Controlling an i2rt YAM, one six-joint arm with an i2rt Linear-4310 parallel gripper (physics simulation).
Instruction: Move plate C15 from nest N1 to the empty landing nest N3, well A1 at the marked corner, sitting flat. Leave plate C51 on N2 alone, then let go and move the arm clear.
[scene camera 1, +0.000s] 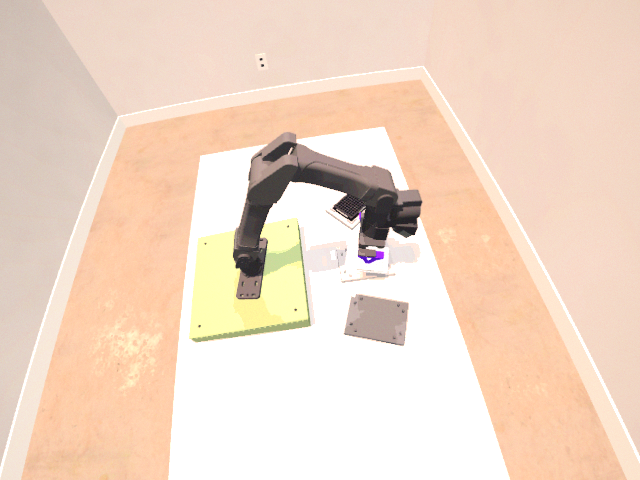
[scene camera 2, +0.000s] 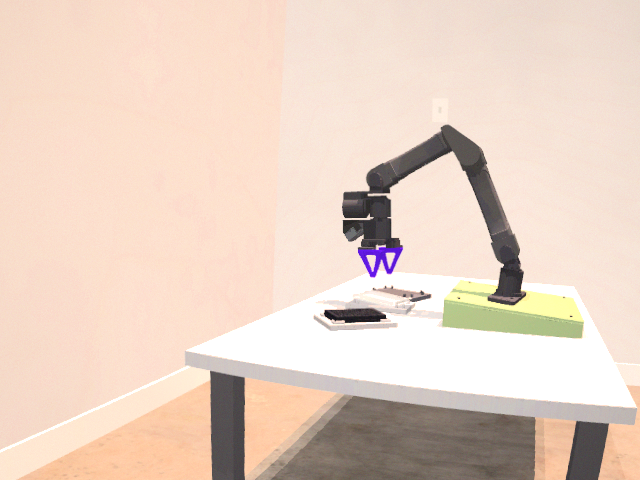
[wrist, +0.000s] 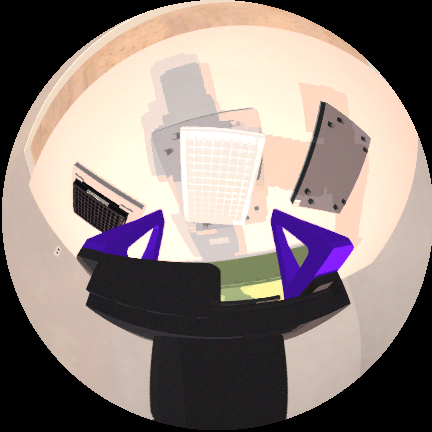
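Note:
A pale, clear well plate (scene camera 1: 379, 266) (scene camera 2: 379, 298) (wrist: 222, 175) is over the light middle nest (scene camera 1: 354, 277) (scene camera 2: 400, 308) (wrist: 245, 116). Its edges look turned against the nest's edges; I cannot tell if it lies fully flat. My gripper (scene camera 1: 371, 256) (scene camera 2: 381, 273) (wrist: 217, 214) is open above the plate, with visible space below the purple fingertips. A black plate (scene camera 1: 349, 206) (scene camera 2: 355, 314) (wrist: 99, 205) sits on a white nest (scene camera 1: 351, 224) (scene camera 2: 361, 325). A dark grey nest (scene camera 1: 376, 319) (scene camera 2: 408, 293) (wrist: 332, 155) bears no plate. Labels and the A1 mark cannot be read.
The arm stands on a yellow-green base block (scene camera 1: 279, 289) (scene camera 2: 480, 315) beside the nests. The white table (scene camera 1: 320, 403) (scene camera 2: 310, 351) carries everything. The black plate's nest and the dark grey nest lie on opposite sides of the middle nest.

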